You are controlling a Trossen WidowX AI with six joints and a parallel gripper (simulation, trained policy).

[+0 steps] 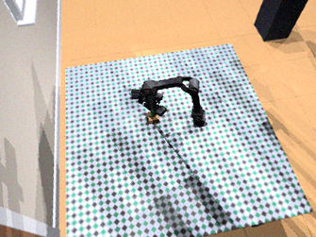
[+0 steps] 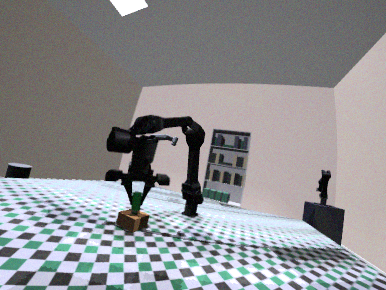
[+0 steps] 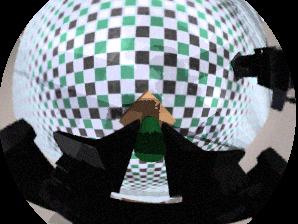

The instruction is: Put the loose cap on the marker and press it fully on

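My gripper tip is 10 mm below the green cap and 10 mm short of it. Also, from my gripper tip: green marker 10 mm to the left, 10 mm ahead, 10 mm above; tan holder block 40 mm below, 10 mm to the left, 10 mm ahead.
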